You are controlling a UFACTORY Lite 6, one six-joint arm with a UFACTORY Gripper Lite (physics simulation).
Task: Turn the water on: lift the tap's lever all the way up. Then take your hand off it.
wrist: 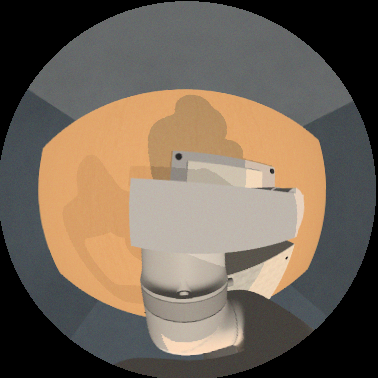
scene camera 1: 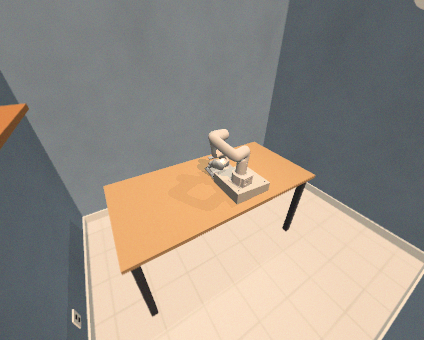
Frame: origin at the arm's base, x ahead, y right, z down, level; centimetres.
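Where they show: hand, tool point: (wrist: 181, 206) (scene camera 1: 211, 163); arm's base, link origin: (scene camera 1: 239, 180).
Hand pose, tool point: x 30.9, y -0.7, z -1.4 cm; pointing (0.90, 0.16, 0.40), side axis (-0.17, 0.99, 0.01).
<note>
Each offset is from my tool point to the top centre of the thing. "*": to the spot under its first point. Level surfaces: height alone.
The tap's lever {dx -0.7, dy +3.4, dz -5.5 cm} (wrist: 212, 215) is a wide, pale grey bar lying across the middle of the wrist view, close to the camera. Beyond it shows part of the tap's base plate {* dx +6.7, dy +6.5, dz +9.2 cm} (wrist: 209, 156), with dark screw heads at its corners. The spout is hidden under the lever. My gripper's fingers are hidden behind the lever in the wrist view, so their opening and any contact with the lever do not show. In the scene view the gripper and the tap are small and overlap at the arm's lower end, too small to tell apart.
The arm (scene camera 1: 229, 146) rises from a pale block-shaped base (scene camera 1: 252, 194) on the wooden table {dz +10.0 cm} (scene camera 1: 150, 220). The tap stands close to this base, towards the table's back edge. A grey wall (scene camera 1: 165, 90) is behind the table.
</note>
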